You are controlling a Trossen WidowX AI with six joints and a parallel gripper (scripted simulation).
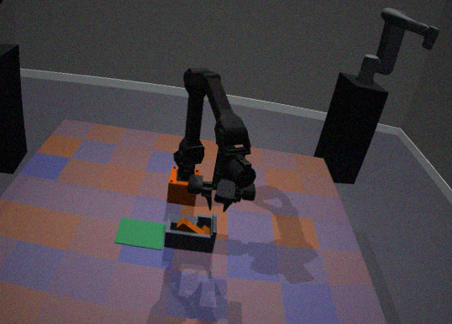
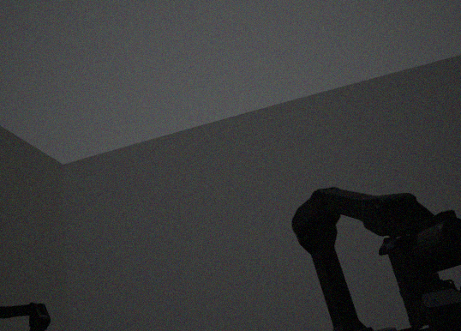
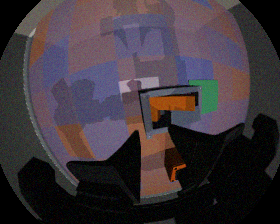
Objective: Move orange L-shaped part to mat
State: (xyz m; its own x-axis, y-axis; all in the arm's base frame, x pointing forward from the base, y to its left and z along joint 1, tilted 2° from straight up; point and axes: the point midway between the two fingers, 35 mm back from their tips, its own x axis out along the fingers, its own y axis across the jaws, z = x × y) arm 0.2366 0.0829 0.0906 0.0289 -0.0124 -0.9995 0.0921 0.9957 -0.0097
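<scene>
My gripper tip is now 10 cm above the orange L-shaped part, 4 cm to the left of it and 1 cm past it. Also, from my gripper tip: green mat 22 cm to the right, 15 cm below, 2 cm behind.
</scene>
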